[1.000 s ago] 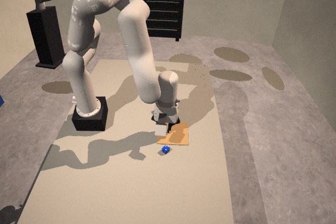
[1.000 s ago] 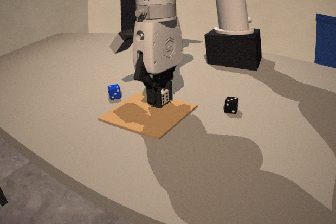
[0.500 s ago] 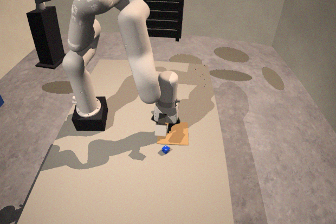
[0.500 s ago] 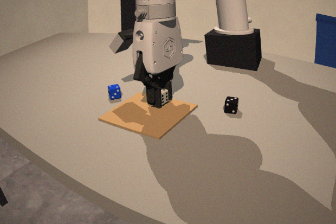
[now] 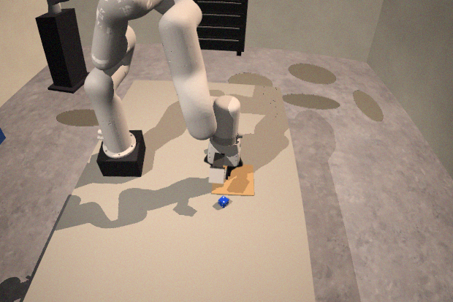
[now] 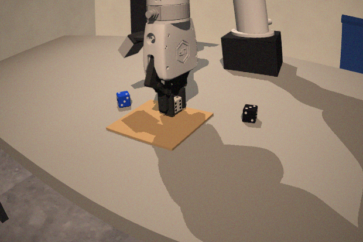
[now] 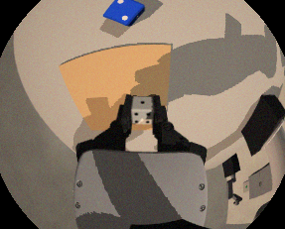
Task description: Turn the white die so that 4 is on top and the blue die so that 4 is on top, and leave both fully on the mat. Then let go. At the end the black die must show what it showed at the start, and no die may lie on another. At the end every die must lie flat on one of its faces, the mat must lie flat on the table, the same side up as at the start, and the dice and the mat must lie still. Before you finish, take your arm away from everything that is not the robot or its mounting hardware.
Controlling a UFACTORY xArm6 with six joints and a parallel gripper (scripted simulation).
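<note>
Now: hand 1 cm above the white die. Also, from my hand: blue die: 11 cm to the right, 3 cm ahead, 2 cm below; then orange mat: 4 cm ahead, 3 cm below; then black die: 13 cm to the left, 7 cm behind, 2 cm below.
</note>
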